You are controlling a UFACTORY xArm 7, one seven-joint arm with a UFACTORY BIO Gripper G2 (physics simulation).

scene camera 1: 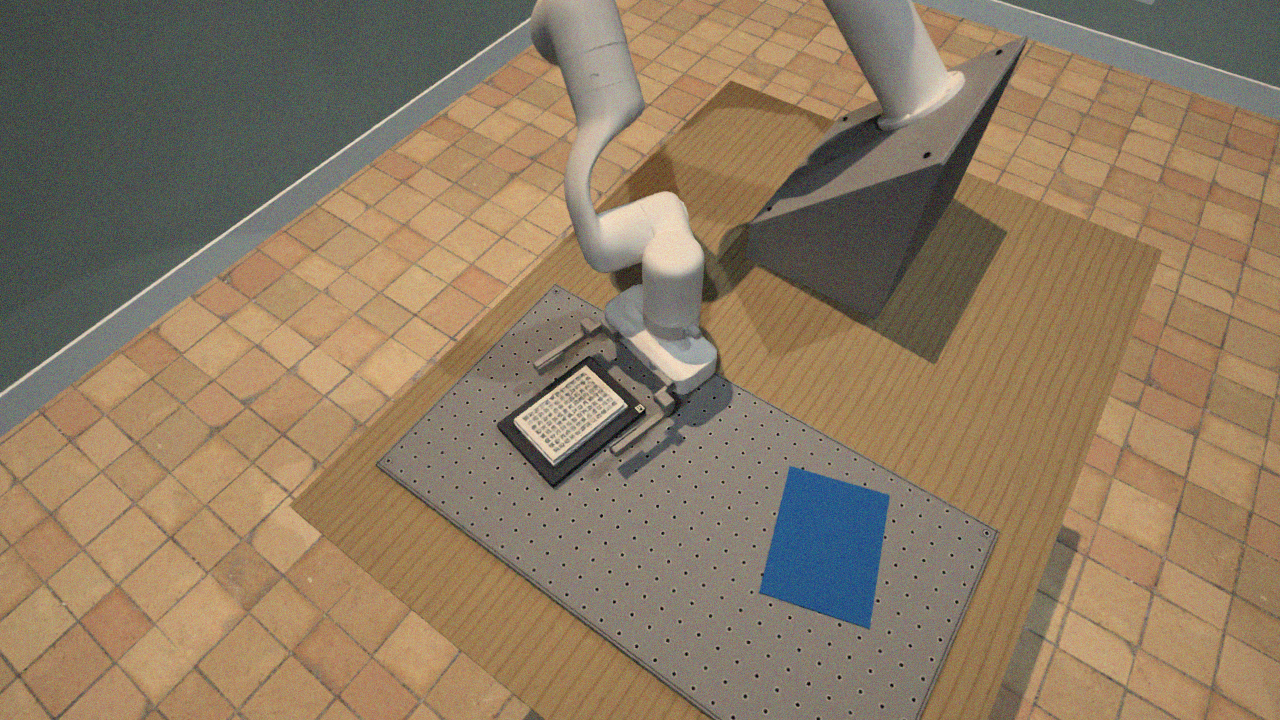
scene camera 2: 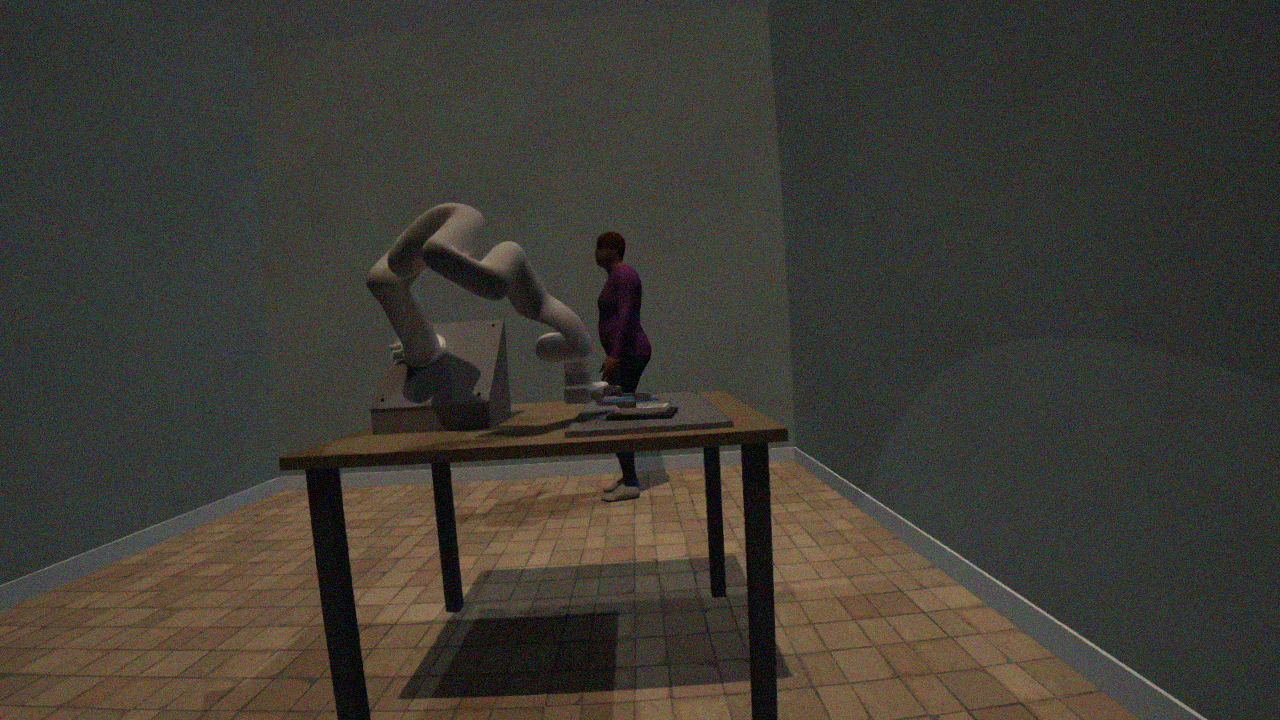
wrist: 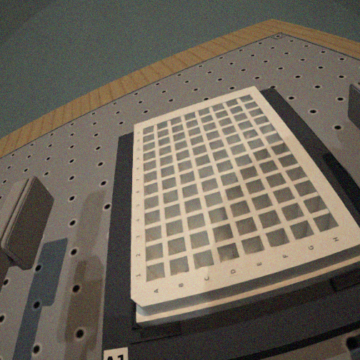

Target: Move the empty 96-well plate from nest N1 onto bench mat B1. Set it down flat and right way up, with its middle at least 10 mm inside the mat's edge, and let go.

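Places are measured from the arm's base along level axes (x ahead, y left, z up), in metres.
Where they show: hand at its tool point: (scene camera 1: 586, 400) (scene camera 2: 634, 400); arm's base at its link origin: (scene camera 1: 921, 104) (scene camera 2: 425, 351).
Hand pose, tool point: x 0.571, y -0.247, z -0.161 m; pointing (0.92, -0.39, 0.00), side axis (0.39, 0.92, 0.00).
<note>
Each offset is from my tool point to the centre of the thing. "pt": to the spot under its first point. Level surfaces: height alone.
The white 96-well plate {dx +0.017, dy -0.016, dz -0.021 m} (scene camera 1: 571, 416) (scene camera 2: 653, 406) (wrist: 220, 185) lies flat, wells up, in the black nest N1 {pt dx +0.102, dy +0.009, dz -0.028 m} (scene camera 1: 554, 476) (wrist: 116, 250). Its wells look empty. My gripper (scene camera 1: 576, 407) (wrist: 192, 164) is open, with nothing between its fingers. The fingers are low, one on each side of the plate and apart from it, with gaps between them and the nest in the wrist view. The blue bench mat B1 {dz -0.038 m} (scene camera 1: 827, 546) lies flat towards the right end of the perforated board in scene camera 1, away from the gripper, with nothing on it.
The grey perforated board {dz -0.040 m} (scene camera 1: 626, 555) (wrist: 85, 145) lies on the wooden table {dz -0.053 m} (scene camera 1: 1056, 268) (scene camera 2: 537, 443) and carries the nest and mat. The arm's grey wedge-shaped base (scene camera 1: 832, 241) (scene camera 2: 487, 367) stands behind the board. A person (scene camera 2: 622, 313) stands beyond the table in scene camera 2.
</note>
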